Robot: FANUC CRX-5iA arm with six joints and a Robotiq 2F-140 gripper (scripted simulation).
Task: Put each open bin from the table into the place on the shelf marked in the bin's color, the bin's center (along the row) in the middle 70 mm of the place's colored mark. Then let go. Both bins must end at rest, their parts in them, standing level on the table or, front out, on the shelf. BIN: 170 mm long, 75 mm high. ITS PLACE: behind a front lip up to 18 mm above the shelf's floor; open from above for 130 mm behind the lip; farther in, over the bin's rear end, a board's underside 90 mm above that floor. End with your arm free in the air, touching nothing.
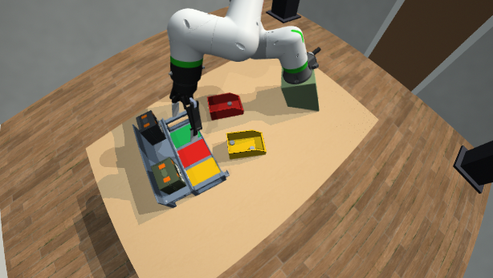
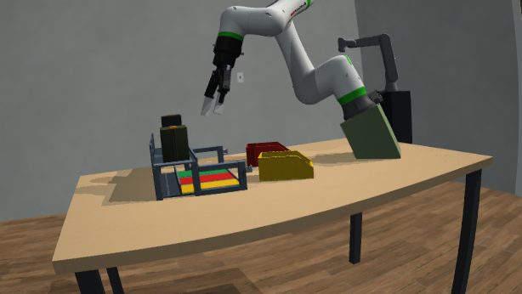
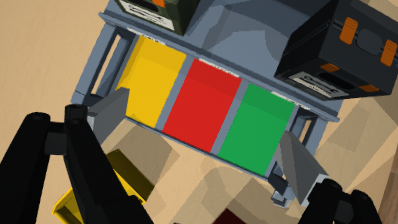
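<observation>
Now: the yellow bin 200 mm behind my hand, 190 mm below it and 130 mm to the left of it. Round my hand: red bin (240 mm behind, 190 mm below, 110 mm to the right).
</observation>
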